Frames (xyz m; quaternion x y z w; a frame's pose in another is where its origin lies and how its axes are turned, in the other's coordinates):
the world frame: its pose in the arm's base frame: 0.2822 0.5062 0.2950 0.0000 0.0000 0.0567 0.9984
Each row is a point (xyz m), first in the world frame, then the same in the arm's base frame.
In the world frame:
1: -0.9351 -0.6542 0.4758
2: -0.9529 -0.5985 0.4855
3: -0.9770 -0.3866 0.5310
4: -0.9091 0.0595 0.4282
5: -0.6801 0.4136 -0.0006
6: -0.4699 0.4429 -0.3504
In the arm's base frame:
1: -0.5728 -0.2497 0.7708
2: -0.5968 -0.1963 0.7805
3: -0.6447 0.0115 0.8260
4: -0.6278 0.4624 0.7232
5: -0.4404 0.8401 0.2944
6: -0.2348 0.8931 -0.0554

